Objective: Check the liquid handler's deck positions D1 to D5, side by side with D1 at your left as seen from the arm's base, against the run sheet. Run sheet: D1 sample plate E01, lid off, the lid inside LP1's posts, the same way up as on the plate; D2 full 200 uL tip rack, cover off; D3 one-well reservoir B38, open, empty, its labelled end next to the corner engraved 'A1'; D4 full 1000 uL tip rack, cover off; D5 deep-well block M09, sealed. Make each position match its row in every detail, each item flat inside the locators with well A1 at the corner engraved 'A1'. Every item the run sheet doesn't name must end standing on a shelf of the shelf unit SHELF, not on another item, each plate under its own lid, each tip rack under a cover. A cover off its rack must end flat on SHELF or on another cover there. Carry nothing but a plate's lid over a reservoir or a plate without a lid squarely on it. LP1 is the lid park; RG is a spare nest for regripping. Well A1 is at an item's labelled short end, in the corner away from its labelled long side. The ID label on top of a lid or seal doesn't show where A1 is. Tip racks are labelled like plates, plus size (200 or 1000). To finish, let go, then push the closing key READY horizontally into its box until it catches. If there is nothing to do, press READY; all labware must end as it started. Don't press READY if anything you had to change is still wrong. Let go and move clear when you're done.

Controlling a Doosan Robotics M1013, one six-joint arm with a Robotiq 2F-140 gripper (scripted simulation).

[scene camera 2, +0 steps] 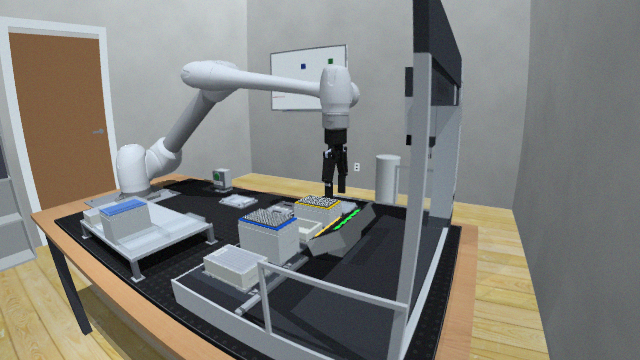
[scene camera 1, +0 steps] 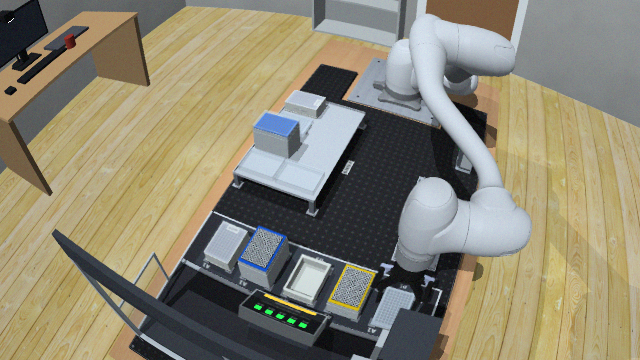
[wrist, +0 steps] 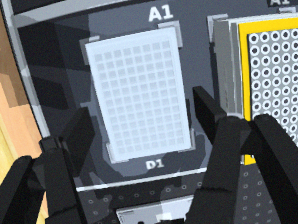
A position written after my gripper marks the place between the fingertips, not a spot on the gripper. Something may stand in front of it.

Observation:
I see my gripper [scene camera 2: 335, 196], a yellow-rimmed tip rack [scene camera 1: 353, 287] and a blue-rimmed tip rack [scene camera 2: 274, 235].
The yellow-rimmed tip rack is seen too in scene camera 2 [scene camera 2: 319, 209]. The blue-rimmed tip rack shows as well in scene camera 1 [scene camera 1: 261, 261]. My gripper is seen too in scene camera 1 [scene camera 1: 395, 304] and in the wrist view [wrist: 142, 111]. The wrist view misses the blue-rimmed tip rack: it is out of frame.

